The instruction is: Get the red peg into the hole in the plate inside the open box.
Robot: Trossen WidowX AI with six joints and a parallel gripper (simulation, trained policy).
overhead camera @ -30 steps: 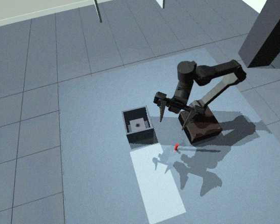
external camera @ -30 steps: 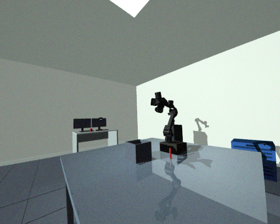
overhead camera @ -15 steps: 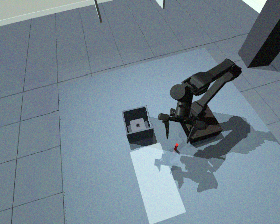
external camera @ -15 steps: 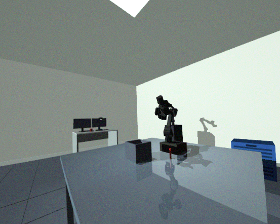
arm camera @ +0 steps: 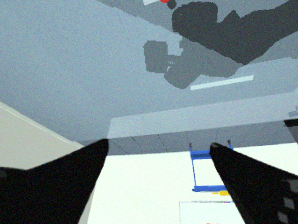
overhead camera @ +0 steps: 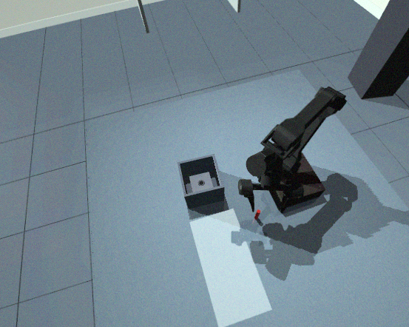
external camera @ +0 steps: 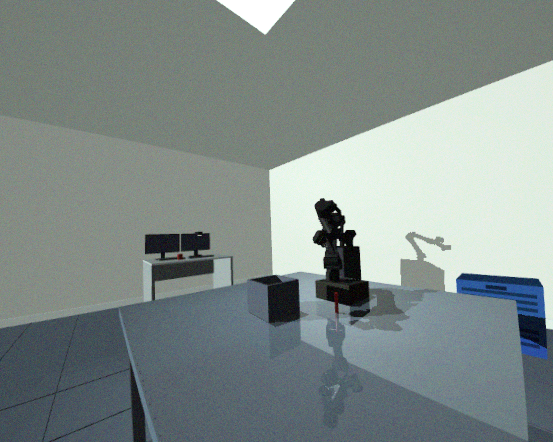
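The red peg lies 10 mm behind my gripper tip, 60 mm to the right of it and 210 mm below it. Also, from my gripper tip: grey plate (200 mm ahead, 220 mm to the right, 200 mm below).
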